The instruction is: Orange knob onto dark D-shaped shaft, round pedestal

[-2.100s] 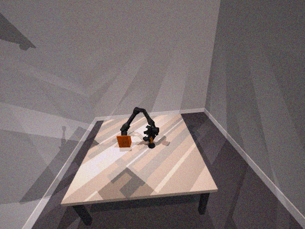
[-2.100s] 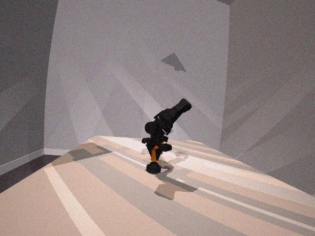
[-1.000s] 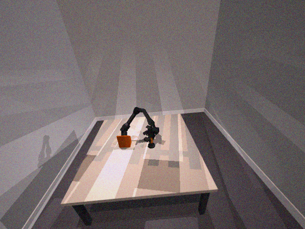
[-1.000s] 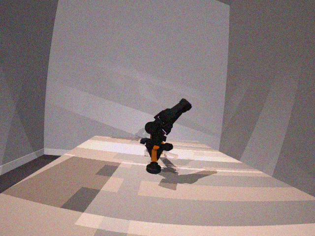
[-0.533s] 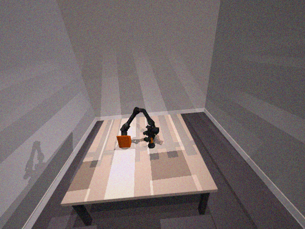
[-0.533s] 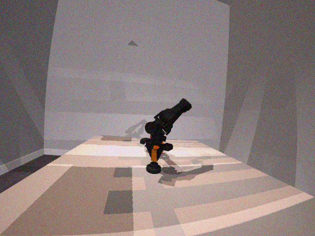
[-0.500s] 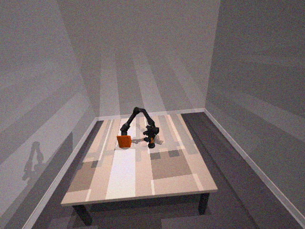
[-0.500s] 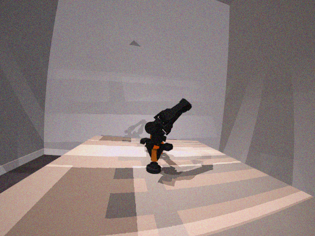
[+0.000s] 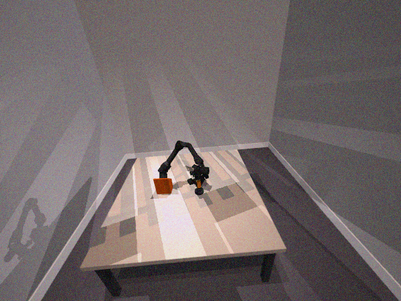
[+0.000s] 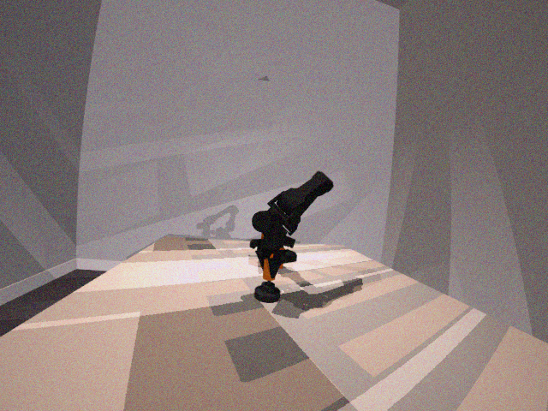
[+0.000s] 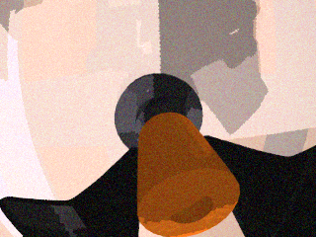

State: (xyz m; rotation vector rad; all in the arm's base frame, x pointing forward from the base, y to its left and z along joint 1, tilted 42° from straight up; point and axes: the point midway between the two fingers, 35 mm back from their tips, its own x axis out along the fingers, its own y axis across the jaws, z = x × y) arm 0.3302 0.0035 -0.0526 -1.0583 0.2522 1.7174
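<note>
Now: gripper tip 2 cm below the orange knob. The rest, counted from my gripper tip: pedestal (4 cm below).
</note>
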